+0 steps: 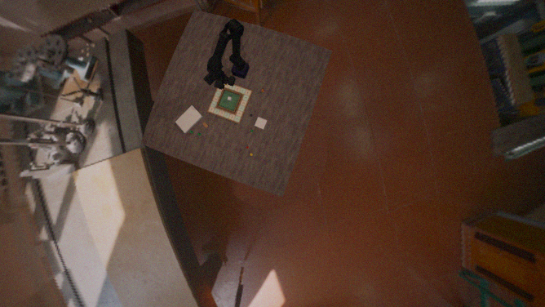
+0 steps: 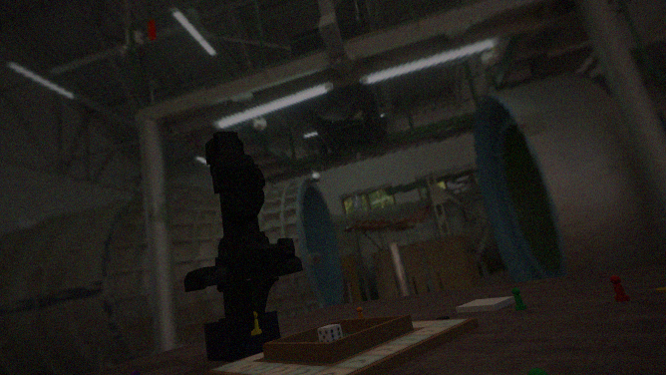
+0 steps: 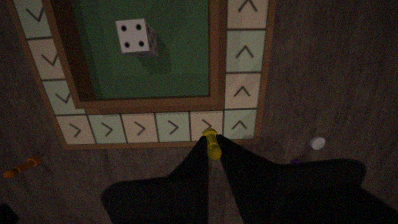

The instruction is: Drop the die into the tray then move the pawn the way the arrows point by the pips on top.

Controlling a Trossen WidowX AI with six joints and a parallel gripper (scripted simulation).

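My gripper tip is 110 mm short of the white die, 40 mm to the right of it and 30 mm above it. The rest, counted from my gripper tip: white disc 80 mm behind, 170 mm to the right, 50 mm below; then purple piece 120 mm behind, 130 mm to the right, 40 mm below; then yellow pawn 10 mm above.
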